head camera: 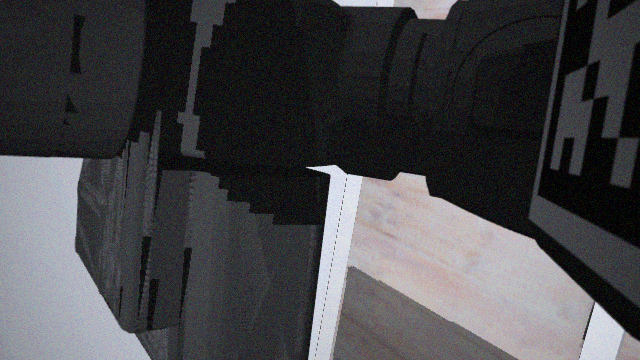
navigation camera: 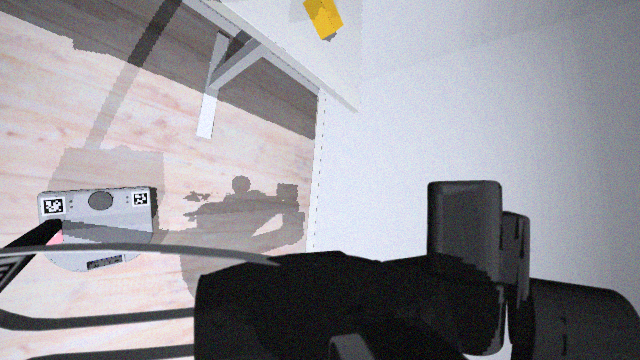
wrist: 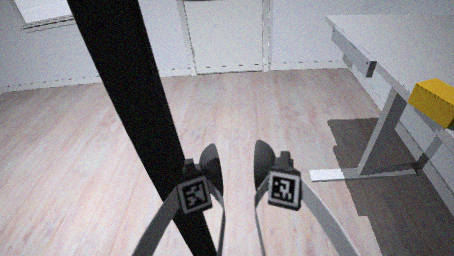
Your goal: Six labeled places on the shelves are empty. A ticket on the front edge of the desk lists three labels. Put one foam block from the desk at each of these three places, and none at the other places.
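Where they show: robot's base, link origin: [navigation camera: 101, 199].
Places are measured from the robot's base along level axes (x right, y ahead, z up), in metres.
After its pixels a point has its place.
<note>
A yellow foam block [navigation camera: 324, 19] @[x 0.374, y 0.432, z 0.982 m] shows at the top edge of the navigation view, on the white desk [navigation camera: 270, 22] @[x 0.239, y 0.361, z 0.950 m] [wrist: 415, 40]. In the wrist view, a yellow foam block [wrist: 434, 100] sits by the desk's front edge at the right, partly cut off. I cannot tell whether both views show the same block. My gripper [wrist: 237, 159] @[x -0.082, y 0.007, z 1.081 m] is open over the floor, left of the desk, with nothing between its fingers. A grey piece [wrist: 352, 54] hangs below the desk's front edge; no writing on it can be read. The labeled shelf places do not show.
My base [navigation camera: 125, 220] @[x 0.073, y -0.085, z 0.160 m] stands on the wood floor, left of the desk. A desk leg [navigation camera: 205, 120] [wrist: 382, 135] reaches the floor with a long foot. A black column [wrist: 135, 100] crosses the wrist view. A door [wrist: 227, 37] stands behind. My wrist [head camera: 280, 90] @[x 0.123, y -0.015, z 1.242 m] covers much of the head view.
</note>
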